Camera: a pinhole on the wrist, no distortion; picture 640 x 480 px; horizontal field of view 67.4 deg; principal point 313.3 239.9 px. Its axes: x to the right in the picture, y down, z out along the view. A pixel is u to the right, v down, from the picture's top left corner.
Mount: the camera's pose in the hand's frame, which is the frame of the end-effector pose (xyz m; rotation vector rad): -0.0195 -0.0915 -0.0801 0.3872 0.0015 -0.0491
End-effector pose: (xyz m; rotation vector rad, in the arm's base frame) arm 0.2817 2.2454 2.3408 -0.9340 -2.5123 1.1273
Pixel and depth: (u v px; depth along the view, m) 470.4 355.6 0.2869
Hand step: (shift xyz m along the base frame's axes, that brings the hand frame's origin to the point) -0.2161 -0.1456 -0.0427
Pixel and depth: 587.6 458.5 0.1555
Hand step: -0.1356 -0.0515 0.0015
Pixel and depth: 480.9 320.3 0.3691
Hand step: -0.2928 -0.1865 -0.0646
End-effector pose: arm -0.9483 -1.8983 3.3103 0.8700 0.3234 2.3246
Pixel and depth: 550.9 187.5 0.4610
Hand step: 0.2485 0.3810 0.2101
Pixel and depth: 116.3 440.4 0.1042
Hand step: 0.0994 0.0300 -0.0432
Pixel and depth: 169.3 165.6 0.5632
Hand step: 0.5637 0.1699 0.0496
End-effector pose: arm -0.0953 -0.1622 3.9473 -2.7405 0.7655 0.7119
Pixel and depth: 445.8 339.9 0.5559
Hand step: 0.0203 0.2636 -0.4650
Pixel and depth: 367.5 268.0 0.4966
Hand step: 0.0072 0.3245 -0.3359
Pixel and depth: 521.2 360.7 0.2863
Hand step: 0.0698 0.1387 -0.2254
